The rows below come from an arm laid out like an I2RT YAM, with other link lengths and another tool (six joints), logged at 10 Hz.
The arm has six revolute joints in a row. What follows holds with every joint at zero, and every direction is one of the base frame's.
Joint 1 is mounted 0.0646 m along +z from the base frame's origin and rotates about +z.
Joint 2 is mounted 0.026 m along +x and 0.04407 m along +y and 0.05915 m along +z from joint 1 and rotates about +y.
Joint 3 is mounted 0.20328 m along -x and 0.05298 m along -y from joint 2 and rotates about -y.
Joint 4 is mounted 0.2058 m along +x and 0.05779 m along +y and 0.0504 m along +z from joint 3 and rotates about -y.
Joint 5 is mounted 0.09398 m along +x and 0.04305 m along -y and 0.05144 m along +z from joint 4 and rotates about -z.
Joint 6 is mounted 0.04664 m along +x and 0.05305 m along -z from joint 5 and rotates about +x.
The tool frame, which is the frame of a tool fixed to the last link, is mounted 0.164 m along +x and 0.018 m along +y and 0.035 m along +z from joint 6; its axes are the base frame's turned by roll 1.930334, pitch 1.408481 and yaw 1.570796 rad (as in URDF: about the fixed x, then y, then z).
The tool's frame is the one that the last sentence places.
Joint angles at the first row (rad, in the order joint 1, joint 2, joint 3, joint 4, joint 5, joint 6):
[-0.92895 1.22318 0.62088 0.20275 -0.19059 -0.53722]
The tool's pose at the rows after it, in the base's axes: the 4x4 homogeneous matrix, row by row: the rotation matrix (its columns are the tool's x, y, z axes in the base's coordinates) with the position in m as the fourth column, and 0 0 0 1 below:
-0.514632 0.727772 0.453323 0.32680; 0.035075 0.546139 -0.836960 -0.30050; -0.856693 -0.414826 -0.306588 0.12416; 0 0 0 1
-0.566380 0.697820 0.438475 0.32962; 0.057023 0.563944 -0.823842 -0.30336; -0.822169 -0.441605 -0.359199 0.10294; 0 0 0 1
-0.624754 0.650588 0.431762 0.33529; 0.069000 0.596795 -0.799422 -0.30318; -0.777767 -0.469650 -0.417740 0.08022; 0 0 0 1
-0.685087 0.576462 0.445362 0.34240; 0.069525 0.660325 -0.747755 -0.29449; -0.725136 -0.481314 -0.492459 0.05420; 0 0 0 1
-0.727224 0.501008 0.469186 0.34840; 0.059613 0.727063 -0.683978 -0.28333; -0.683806 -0.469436 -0.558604 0.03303; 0 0 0 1
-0.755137 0.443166 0.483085 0.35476; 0.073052 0.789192 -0.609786 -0.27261; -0.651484 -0.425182 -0.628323 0.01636; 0 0 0 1
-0.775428 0.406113 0.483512 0.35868; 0.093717 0.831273 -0.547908 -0.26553; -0.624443 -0.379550 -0.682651 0.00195; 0 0 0 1
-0.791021 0.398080 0.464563 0.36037; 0.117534 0.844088 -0.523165 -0.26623; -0.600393 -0.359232 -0.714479 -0.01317; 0 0 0 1
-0.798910 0.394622 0.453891 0.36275; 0.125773 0.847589 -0.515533 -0.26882; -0.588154 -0.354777 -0.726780 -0.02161; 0 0 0 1
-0.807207 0.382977 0.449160 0.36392; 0.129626 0.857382 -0.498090 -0.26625; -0.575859 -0.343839 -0.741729 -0.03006; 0 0 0 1
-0.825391 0.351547 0.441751 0.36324; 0.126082 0.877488 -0.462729 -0.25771; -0.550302 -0.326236 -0.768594 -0.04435; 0 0 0 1
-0.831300 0.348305 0.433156 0.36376; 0.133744 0.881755 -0.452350 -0.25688; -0.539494 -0.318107 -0.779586 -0.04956; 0 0 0 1
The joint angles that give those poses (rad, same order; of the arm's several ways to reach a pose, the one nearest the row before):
[-0.91951 1.28452 0.65155 0.17699 -0.18371 -0.56802]
[-0.91326 1.35987 0.69635 0.14132 -0.16997 -0.59519]
[-0.90131 1.44825 0.76128 0.08805 -0.16305 -0.63254]
[-0.88989 1.54224 0.83776 0.00783 -0.18826 -0.68284]
[-0.88657 1.62827 0.91243 -0.07038 -0.23612 -0.73377]
[-0.88351 1.71841 1.00705 -0.16661 -0.28806 -0.75724]
[-0.88304 1.80028 1.08720 -0.24048 -0.32595 -0.76840]
[-0.88126 1.87031 1.13394 -0.26020 -0.32675 -0.76330]
[-0.87870 1.91556 1.16620 -0.26421 -0.32189 -0.76127]
[-0.87488 1.94976 1.18557 -0.27247 -0.32634 -0.76432]
[-0.86795 1.99605 1.20810 -0.29547 -0.33574 -0.78191]
[-0.86530 2.01979 1.22718 -0.30724 -0.33479 -0.77889]

